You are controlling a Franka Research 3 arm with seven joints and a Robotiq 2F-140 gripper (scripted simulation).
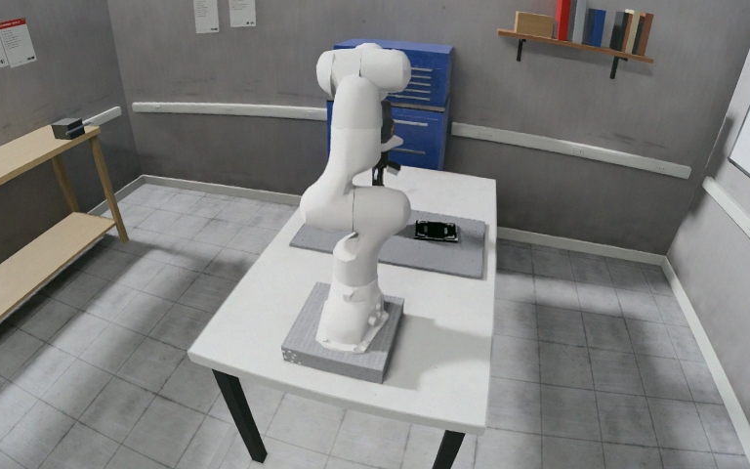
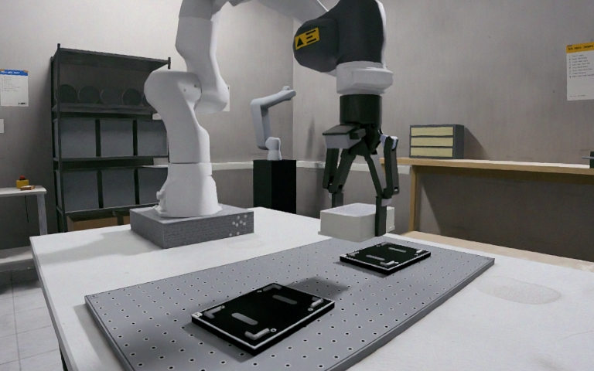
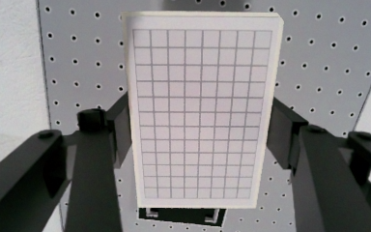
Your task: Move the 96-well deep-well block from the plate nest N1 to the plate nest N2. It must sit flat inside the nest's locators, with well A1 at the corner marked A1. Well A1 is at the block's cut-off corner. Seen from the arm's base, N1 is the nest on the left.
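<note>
My hand is 7 cm past the A1 mark, 4 cm to the right of it and 10 cm above it. The rest, counted from my hand: white 96-well deep-well block (1 cm below).
</note>
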